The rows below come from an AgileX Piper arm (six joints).
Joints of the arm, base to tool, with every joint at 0 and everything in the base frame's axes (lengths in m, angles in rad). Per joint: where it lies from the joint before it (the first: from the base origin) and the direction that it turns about. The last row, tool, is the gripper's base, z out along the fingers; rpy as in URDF.
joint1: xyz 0 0 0.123 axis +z
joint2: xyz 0 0 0 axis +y
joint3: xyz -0.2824 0 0.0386 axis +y
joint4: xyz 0.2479 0 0.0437 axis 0.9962 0 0.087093
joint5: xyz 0 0 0 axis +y
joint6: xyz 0.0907 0 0.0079 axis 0.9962 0 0.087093
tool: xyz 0 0 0 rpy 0 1.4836 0
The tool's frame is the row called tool.
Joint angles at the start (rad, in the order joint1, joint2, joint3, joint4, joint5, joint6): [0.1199, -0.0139, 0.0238, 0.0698, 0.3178, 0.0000]
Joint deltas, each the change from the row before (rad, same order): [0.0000, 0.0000, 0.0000, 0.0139, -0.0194, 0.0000]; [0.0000, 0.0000, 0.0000, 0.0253, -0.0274, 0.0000]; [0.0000, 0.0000, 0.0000, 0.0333, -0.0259, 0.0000]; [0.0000, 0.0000, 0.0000, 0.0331, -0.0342, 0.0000]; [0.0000, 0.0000, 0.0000, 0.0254, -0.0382, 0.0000]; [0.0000, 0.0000, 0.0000, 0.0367, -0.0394, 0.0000]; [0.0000, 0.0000, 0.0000, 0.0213, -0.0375, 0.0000]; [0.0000, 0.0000, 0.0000, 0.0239, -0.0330, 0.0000]
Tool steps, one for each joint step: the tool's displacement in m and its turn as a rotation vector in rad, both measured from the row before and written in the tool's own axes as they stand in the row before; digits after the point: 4 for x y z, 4 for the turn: [-0.0018, 0.0004, 0.0000, -0.0042, -0.0194, 0.0132]; [-0.0025, 0.0006, 0.0000, -0.0071, -0.0274, 0.0243]; [-0.0024, 0.0007, 0.0000, -0.0085, -0.0259, 0.0322]; [-0.0031, 0.0006, -0.0001, -0.0075, -0.0342, 0.0322]; [-0.0035, 0.0004, -0.0001, -0.0048, -0.0382, 0.0249]; [-0.0036, 0.0004, -0.0001, -0.0056, -0.0394, 0.0363]; [-0.0034, 0.0002, -0.0001, -0.0024, -0.0375, 0.0212]; [-0.0030, 0.0001, 0.0000, -0.0019, -0.0330, 0.0238]
